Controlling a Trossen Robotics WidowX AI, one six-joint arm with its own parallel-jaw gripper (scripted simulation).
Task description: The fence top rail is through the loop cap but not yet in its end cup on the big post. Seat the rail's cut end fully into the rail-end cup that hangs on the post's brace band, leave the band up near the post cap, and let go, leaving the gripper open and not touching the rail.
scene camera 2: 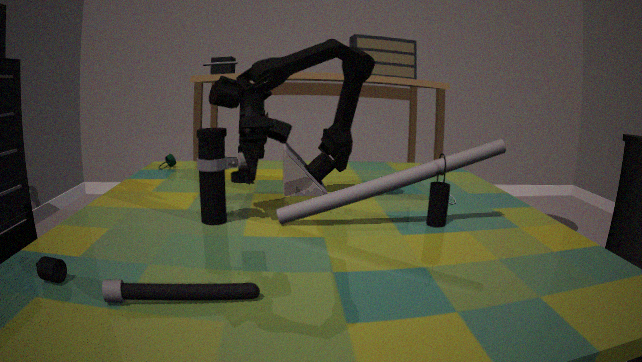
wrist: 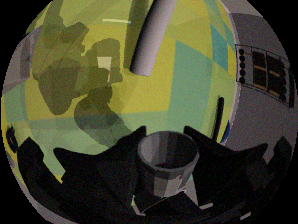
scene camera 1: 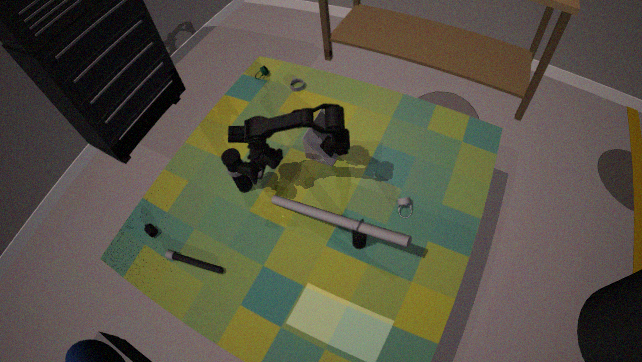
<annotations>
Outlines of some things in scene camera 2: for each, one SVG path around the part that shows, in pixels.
My gripper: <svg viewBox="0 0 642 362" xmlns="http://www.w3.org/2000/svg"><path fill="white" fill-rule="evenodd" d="M247 106L239 112L240 145L238 146L238 153L243 152L244 159L250 170L247 173L251 180L255 180L257 162L259 158L264 157L263 145L267 142L267 137L284 144L292 130L292 125L269 118L268 113L265 114L265 110L261 106Z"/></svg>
A grey rail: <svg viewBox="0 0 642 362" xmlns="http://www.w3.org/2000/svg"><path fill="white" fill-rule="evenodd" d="M506 145L502 139L494 140L472 149L451 154L445 158L435 159L416 167L407 168L361 184L277 209L278 219L281 224L289 221L293 222L388 193L443 174L445 161L446 173L478 161L495 157L501 153L504 154L506 152Z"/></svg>
</annotations>
